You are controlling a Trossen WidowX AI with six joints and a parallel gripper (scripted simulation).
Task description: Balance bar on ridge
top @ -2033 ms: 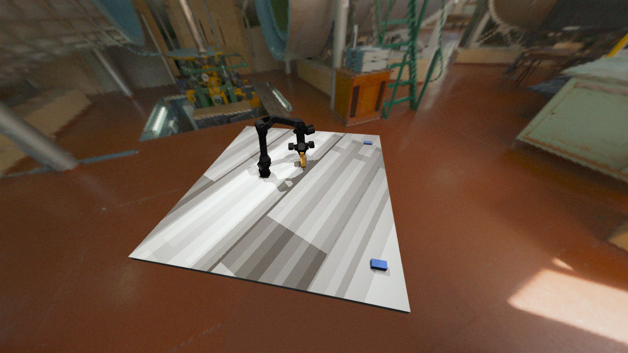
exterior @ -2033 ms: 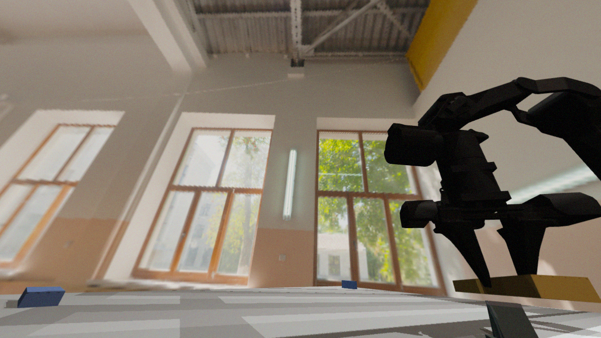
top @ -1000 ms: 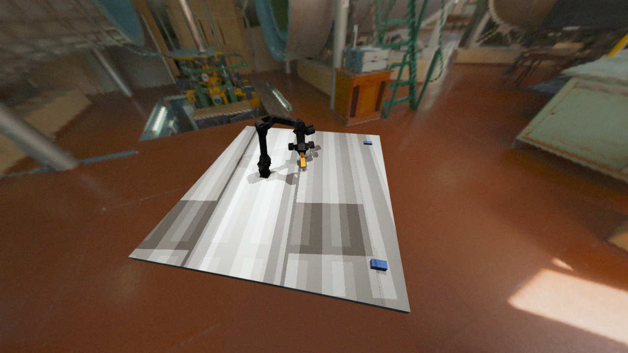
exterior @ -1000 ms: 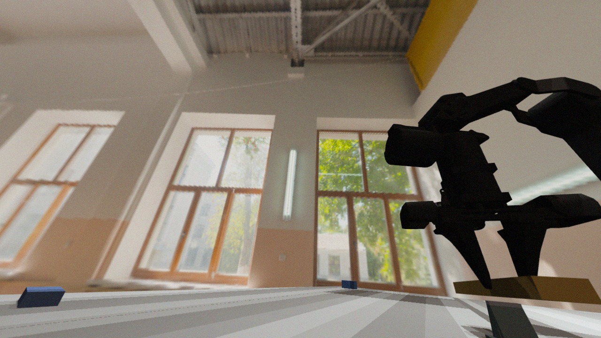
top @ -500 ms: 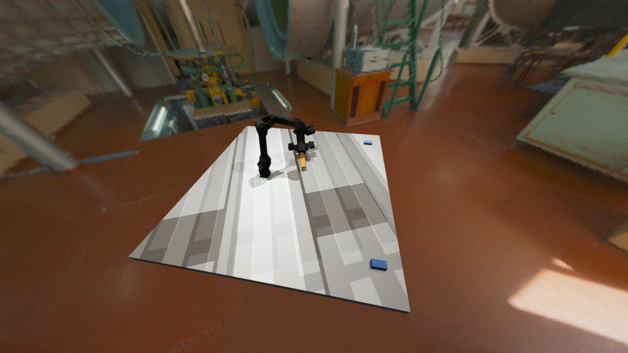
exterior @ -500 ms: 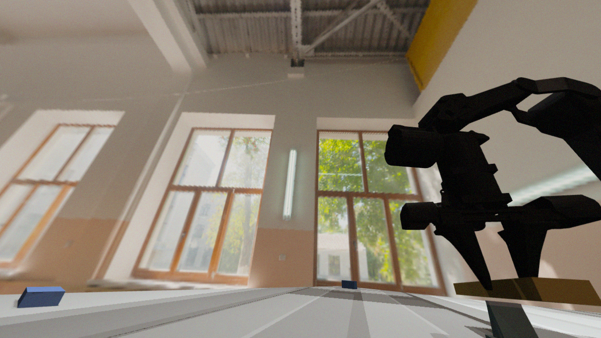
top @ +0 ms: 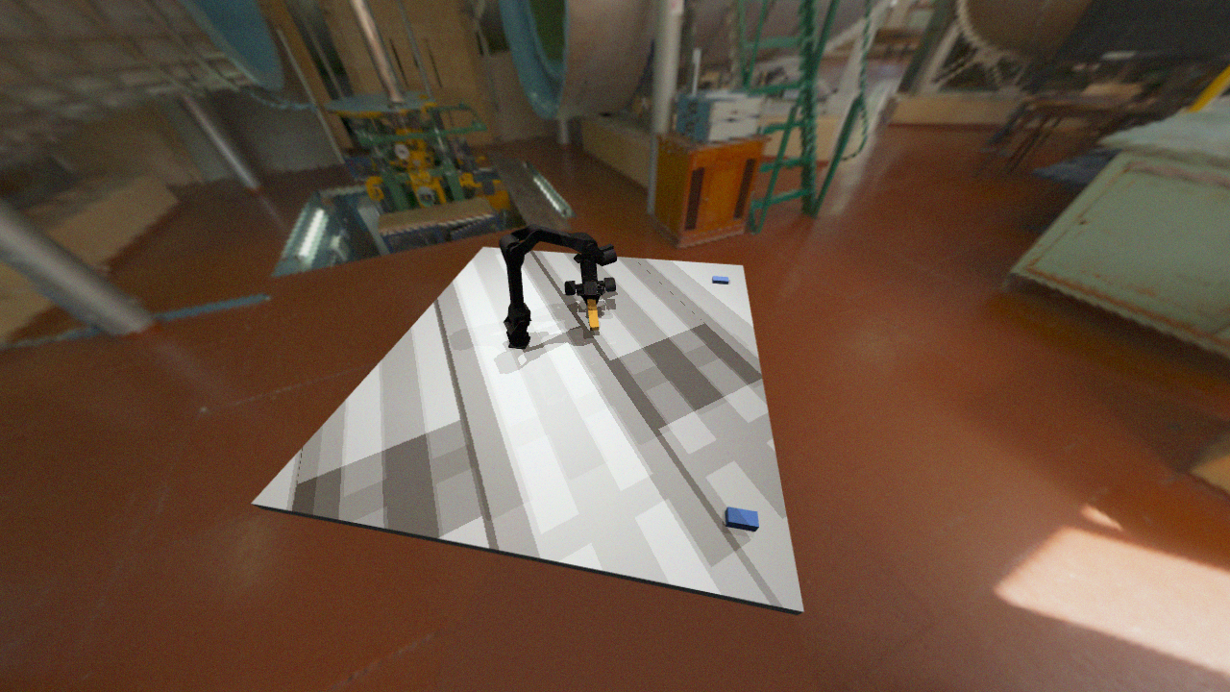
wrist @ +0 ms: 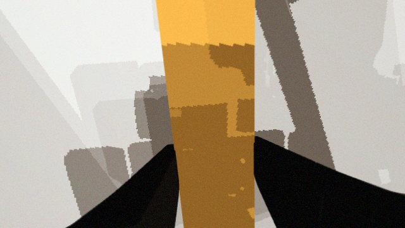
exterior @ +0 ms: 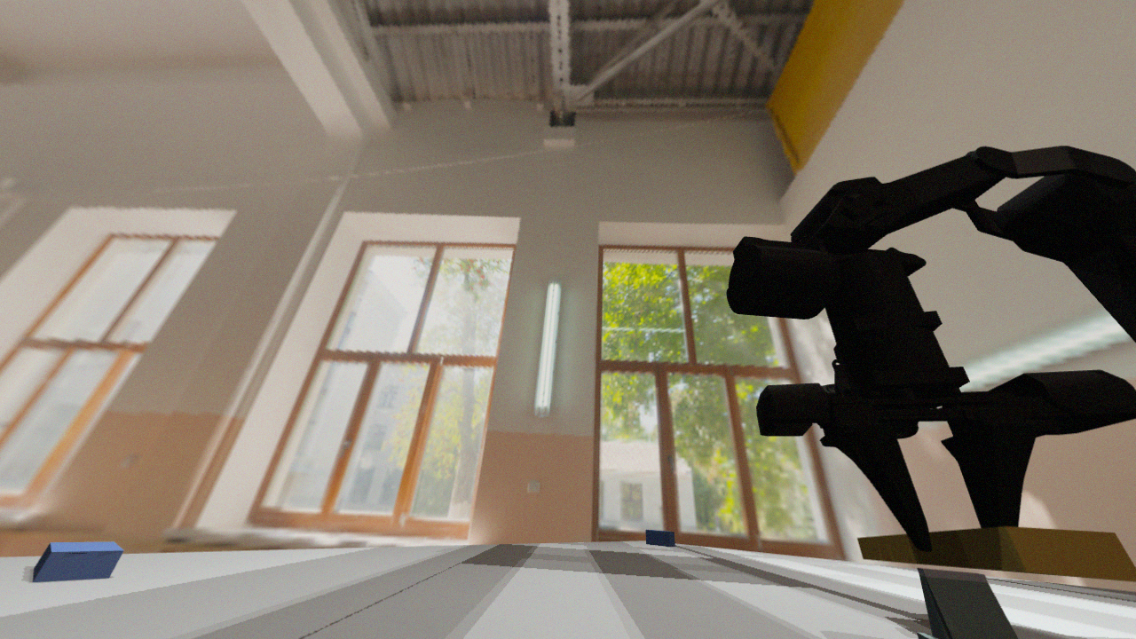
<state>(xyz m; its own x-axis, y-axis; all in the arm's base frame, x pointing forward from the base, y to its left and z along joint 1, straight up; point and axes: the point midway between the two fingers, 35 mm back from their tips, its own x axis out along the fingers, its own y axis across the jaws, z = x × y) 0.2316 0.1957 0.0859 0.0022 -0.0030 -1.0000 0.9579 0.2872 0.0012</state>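
My gripper tip is 3 cm to the left of the yellow bar and 1 cm short of it.
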